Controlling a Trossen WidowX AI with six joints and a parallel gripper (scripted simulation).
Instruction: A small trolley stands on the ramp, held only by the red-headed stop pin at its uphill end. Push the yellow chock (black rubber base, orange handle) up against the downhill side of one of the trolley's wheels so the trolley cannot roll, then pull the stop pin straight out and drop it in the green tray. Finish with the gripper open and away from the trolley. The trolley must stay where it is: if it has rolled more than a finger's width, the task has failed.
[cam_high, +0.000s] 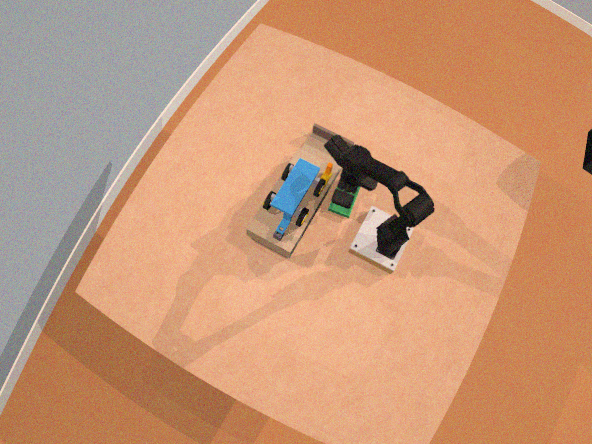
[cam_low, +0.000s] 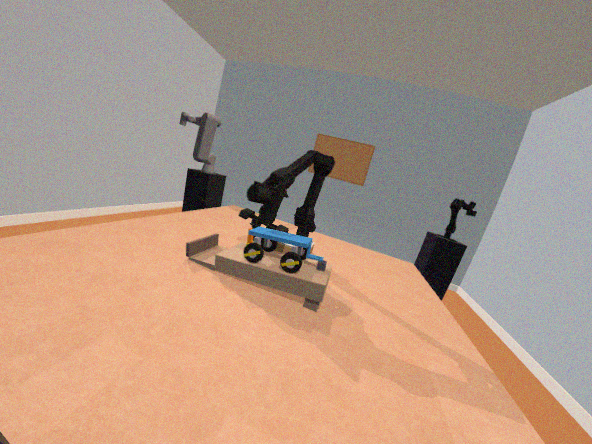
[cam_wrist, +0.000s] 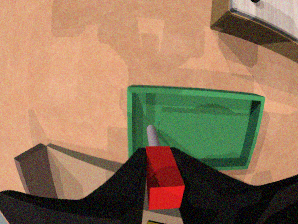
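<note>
Right now my gripper tip is 3 cm to the right of the green tray and 6 cm above it. Round my gripper tip: red-headed stop pin right at my gripper tip; ramp 13 cm ahead, 13 cm to the left, 1 cm below; yellow chock 7 cm ahead, 3 cm to the left, 3 cm above.
</note>
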